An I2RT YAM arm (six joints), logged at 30 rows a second.
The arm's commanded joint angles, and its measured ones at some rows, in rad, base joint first. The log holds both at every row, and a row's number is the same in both.
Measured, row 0:
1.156 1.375 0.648 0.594 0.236 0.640
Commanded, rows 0 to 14:
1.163 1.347 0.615 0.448 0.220 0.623
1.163 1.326 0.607 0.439 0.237 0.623
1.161 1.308 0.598 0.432 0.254 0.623
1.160 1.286 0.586 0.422 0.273 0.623
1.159 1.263 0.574 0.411 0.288 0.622
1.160 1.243 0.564 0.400 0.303 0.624
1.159 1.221 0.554 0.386 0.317 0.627
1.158 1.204 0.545 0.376 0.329 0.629
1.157 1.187 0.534 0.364 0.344 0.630
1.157 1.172 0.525 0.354 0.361 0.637
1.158 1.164 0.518 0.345 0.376 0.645
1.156 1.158 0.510 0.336 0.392 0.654
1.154 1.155 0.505 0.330 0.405 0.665
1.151 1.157 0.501 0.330 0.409 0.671
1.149 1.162 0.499 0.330 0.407 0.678
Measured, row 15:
1.157 1.159 0.521 0.378 0.356 0.653
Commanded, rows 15 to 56:
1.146 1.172 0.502 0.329 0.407 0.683
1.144 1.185 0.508 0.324 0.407 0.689
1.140 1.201 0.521 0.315 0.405 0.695
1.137 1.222 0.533 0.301 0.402 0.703
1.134 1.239 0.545 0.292 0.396 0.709
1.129 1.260 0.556 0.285 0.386 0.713
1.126 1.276 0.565 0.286 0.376 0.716
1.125 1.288 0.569 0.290 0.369 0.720
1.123 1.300 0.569 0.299 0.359 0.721
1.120 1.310 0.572 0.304 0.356 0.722
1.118 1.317 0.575 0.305 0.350 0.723
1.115 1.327 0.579 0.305 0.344 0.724
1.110 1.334 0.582 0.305 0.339 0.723
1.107 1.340 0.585 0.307 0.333 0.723
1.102 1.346 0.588 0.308 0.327 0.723
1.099 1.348 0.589 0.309 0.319 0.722
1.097 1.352 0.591 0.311 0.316 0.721
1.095 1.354 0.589 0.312 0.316 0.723
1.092 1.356 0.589 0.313 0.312 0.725
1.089 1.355 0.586 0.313 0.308 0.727
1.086 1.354 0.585 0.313 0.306 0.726
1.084 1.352 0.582 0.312 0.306 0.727
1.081 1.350 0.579 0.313 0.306 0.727
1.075 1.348 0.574 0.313 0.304 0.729
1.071 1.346 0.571 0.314 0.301 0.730
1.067 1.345 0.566 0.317 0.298 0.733
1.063 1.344 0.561 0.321 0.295 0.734
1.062 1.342 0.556 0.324 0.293 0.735
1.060 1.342 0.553 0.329 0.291 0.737
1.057 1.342 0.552 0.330 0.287 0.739
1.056 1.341 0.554 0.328 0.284 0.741
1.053 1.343 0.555 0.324 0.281 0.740
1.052 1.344 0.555 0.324 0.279 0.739
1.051 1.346 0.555 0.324 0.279 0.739
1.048 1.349 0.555 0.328 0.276 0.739
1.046 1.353 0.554 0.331 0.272 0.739
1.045 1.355 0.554 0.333 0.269 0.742
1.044 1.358 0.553 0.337 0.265 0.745
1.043 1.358 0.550 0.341 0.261 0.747
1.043 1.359 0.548 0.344 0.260 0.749
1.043 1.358 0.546 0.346 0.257 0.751
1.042 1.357 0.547 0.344 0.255 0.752
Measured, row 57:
1.048 1.347 0.562 0.329 0.269 0.743
